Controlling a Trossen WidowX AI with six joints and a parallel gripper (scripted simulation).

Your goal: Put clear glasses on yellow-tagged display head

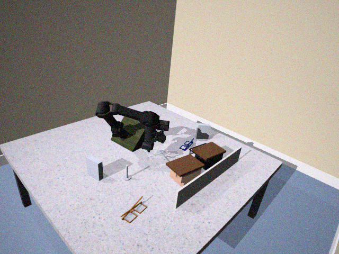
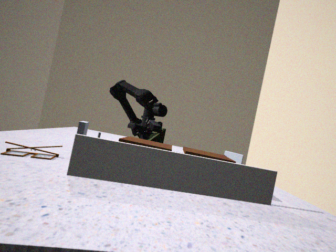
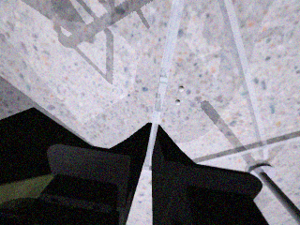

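The metal stand post is 20 cm to the right of my gripper tip, 7 cm ahead of it and 3 cm below it. Also, from my gripper tip: skin-coloured head 23 cm ahead, 4 cm to the left; white wall 36 cm ahead, 16 cm to the left; dark head 26 cm to the left, 21 cm ahead.
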